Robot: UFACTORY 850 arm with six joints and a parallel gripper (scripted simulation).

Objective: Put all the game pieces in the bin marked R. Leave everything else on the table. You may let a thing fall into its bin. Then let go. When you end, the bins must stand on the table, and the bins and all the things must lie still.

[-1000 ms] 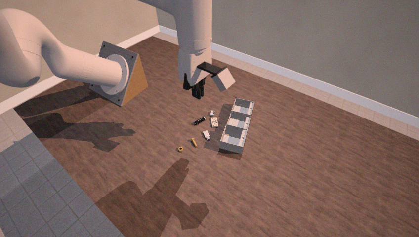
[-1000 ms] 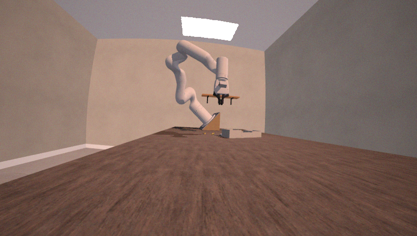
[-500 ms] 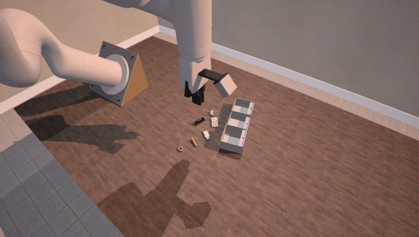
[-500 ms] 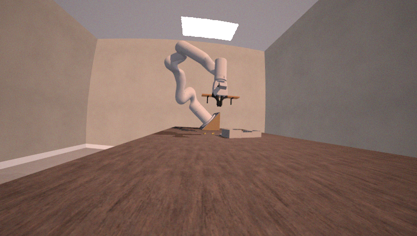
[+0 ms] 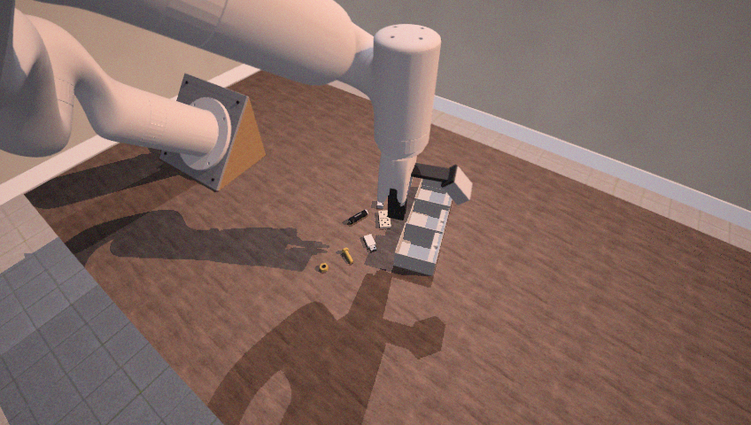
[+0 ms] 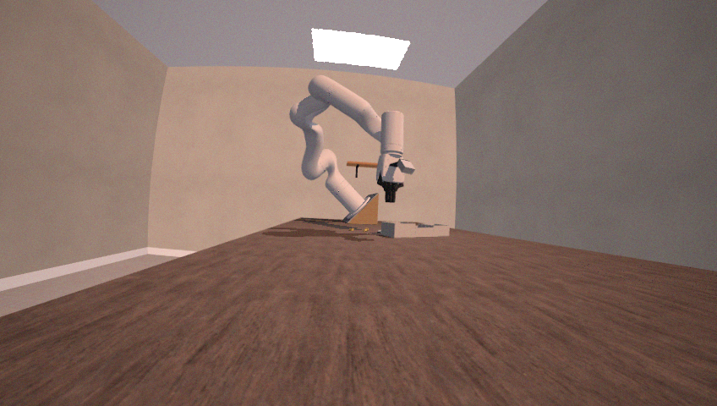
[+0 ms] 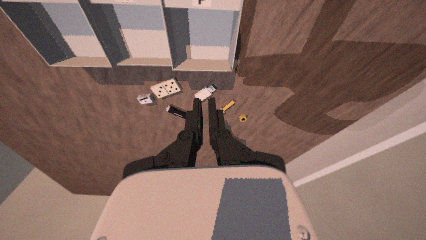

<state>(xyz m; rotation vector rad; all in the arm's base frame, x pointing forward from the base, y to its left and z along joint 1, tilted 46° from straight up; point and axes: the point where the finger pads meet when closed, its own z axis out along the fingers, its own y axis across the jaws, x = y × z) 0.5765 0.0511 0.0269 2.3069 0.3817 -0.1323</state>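
The bin lies 30 mm ahead of my hand, 100 mm to the left of it and 110 mm below it. Also, from my hand: domino (60 mm behind, 60 mm to the left, 130 mm below); then white usb stick (50 mm behind, 20 mm to the right, 130 mm below); then yellow bolt (80 mm behind, 70 mm to the right, 130 mm below).
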